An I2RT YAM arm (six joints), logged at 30 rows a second.
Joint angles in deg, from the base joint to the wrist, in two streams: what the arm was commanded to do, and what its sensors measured. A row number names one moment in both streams.
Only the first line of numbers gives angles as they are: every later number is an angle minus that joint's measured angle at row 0.
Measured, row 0:
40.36, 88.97, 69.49, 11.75, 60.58, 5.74
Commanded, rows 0 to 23:
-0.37, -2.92, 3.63, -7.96, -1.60, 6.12
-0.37, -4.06, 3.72, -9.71, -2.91, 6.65
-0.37, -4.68, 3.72, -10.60, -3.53, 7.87
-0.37, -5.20, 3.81, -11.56, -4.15, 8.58
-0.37, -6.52, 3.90, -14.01, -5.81, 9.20
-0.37, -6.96, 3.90, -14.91, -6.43, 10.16
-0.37, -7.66, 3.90, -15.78, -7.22, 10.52
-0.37, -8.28, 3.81, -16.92, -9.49, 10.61
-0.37, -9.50, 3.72, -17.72, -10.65, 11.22
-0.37, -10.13, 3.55, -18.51, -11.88, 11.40
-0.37, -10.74, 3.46, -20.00, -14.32, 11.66
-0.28, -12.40, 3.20, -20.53, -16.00, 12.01
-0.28, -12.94, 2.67, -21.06, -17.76, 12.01
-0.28, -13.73, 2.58, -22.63, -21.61, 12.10
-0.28, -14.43, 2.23, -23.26, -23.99, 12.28
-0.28, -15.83, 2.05, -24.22, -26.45, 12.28
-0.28, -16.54, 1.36, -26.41, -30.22, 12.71
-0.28, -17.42, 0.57, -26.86, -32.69, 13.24
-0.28, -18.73, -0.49, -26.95, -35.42, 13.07
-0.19, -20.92, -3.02, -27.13, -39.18, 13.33
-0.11, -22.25, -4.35, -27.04, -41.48, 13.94
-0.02, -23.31, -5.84, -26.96, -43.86, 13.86
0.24, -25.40, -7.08, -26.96, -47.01, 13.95
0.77, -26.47, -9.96, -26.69, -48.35, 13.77
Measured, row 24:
0.02, -21.92, -3.69, -23.54, -34.34, 12.76
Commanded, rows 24 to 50:
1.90, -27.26, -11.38, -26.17, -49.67, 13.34
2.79, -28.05, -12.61, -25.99, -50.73, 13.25
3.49, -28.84, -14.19, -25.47, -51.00, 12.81
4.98, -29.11, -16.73, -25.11, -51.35, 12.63
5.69, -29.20, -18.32, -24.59, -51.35, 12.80
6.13, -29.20, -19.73, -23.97, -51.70, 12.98
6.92, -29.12, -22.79, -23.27, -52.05, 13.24
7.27, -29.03, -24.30, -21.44, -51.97, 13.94
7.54, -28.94, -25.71, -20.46, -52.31, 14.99
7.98, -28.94, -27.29, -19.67, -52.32, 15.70
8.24, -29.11, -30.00, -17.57, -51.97, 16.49
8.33, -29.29, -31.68, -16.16, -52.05, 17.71
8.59, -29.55, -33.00, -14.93, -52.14, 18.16
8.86, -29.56, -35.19, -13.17, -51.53, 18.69
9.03, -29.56, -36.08, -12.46, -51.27, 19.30
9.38, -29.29, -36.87, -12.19, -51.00, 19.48
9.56, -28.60, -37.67, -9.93, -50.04, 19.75
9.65, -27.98, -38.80, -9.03, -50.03, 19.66
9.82, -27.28, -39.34, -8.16, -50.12, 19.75
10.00, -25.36, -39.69, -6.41, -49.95, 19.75
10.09, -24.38, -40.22, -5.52, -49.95, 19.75
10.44, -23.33, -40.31, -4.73, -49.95, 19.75
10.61, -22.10, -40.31, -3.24, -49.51, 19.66
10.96, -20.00, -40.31, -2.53, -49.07, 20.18
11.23, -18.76, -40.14, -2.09, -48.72, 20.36
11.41, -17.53, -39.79, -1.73, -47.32, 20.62
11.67, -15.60, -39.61, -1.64, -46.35, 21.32
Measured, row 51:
10.64, -20.00, -39.40, -6.62, -50.03, 19.36
